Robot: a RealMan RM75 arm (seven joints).
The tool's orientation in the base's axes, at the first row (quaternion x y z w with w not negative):
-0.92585 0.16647 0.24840 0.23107
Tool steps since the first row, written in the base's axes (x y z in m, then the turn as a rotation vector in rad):
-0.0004 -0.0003 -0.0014 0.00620 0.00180 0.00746
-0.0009 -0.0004 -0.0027 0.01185 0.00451 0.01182
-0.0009 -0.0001 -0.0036 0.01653 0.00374 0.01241
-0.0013 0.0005 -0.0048 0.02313 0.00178 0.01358
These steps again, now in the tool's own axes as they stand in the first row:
0.0005 0.0009 0.0011 0.00074 -0.00671 -0.00720
0.0008 0.0016 0.0022 0.00251 -0.01287 -0.01134
0.0012 0.0017 0.0031 0.00619 -0.01441 -0.01398
0.0014 0.0018 0.0044 0.01136 -0.01596 -0.01840

